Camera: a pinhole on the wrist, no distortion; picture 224 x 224 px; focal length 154.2 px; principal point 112.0 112.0 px. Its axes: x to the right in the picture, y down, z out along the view. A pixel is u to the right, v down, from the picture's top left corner.
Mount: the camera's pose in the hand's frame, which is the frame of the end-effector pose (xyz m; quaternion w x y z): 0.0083 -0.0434 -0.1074 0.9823 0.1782 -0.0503 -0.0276
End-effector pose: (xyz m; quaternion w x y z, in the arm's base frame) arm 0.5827 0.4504 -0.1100 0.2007 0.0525 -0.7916 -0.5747
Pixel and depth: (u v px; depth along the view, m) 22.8 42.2 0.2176
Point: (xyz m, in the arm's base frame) 0.6658 0.4720 -0.3479
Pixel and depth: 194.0 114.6 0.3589
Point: 0.3183 0.5603 -0.2967
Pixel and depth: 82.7 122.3 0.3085
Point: 0.5707 0.5957 -0.2967
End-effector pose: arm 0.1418 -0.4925 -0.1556 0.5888 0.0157 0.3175 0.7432
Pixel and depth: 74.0 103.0 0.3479
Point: 0.4105 -0.4845 -0.0409
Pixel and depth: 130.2 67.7 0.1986
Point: 0.3079 -0.4409 -0.1930
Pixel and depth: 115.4 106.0 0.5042
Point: 0.5000 -0.3380 0.0248
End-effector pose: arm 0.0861 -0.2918 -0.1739 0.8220 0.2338 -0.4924 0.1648
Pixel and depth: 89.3 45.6 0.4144
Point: 0.0596 -0.7035 -0.2583
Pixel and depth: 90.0 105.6 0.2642
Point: 0.0345 -0.4854 -0.2039
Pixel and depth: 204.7 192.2 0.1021
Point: 0.1219 -0.3240 -0.1233
